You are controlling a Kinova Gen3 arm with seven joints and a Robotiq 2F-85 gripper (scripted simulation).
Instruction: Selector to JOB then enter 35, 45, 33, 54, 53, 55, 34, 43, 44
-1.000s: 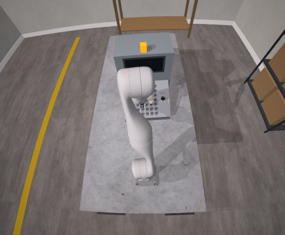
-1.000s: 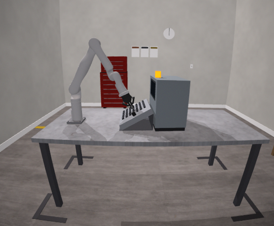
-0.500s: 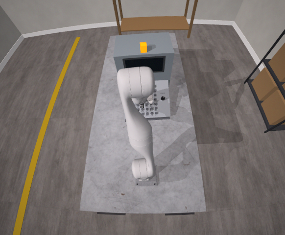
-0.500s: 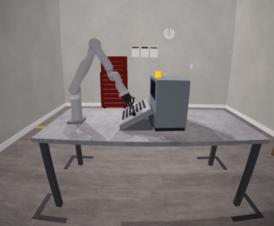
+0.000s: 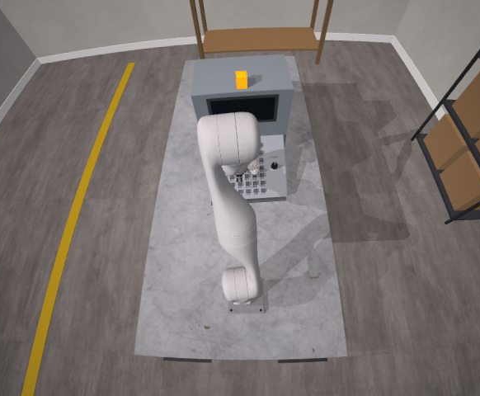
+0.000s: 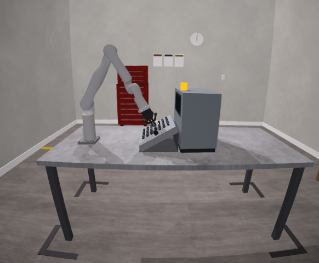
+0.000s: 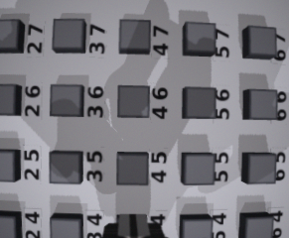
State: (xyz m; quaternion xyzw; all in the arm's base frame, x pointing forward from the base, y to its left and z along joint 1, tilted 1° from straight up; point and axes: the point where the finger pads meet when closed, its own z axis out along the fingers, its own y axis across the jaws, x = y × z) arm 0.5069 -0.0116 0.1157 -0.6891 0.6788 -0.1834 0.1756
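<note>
Right now the black selector knob is 16 cm to the right of my hand, 1 cm below it and 1 cm ahead of it. Round my hand: sloped keypad 5 cm to the right, 5 cm below, 4 cm ahead.
</note>
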